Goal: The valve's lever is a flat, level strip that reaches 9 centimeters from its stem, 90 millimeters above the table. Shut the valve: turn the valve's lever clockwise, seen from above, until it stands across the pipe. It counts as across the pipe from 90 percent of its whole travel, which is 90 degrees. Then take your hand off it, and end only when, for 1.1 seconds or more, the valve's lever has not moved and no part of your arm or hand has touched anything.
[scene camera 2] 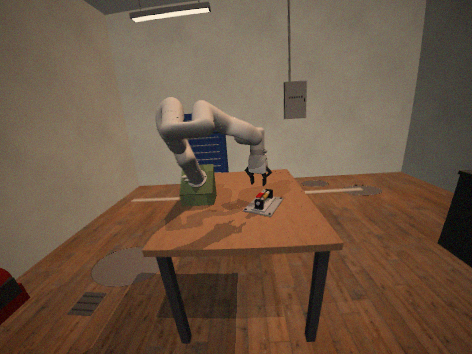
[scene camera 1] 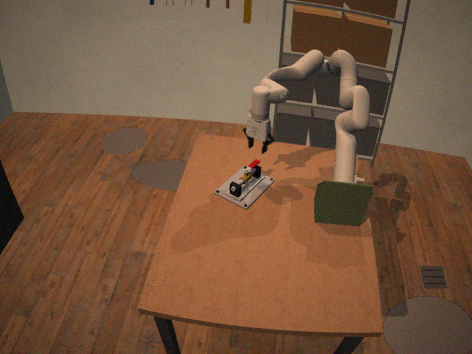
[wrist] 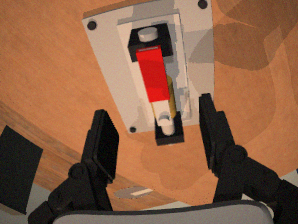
I see my gripper (wrist: 155, 116) and a red lever (wrist: 150, 59).
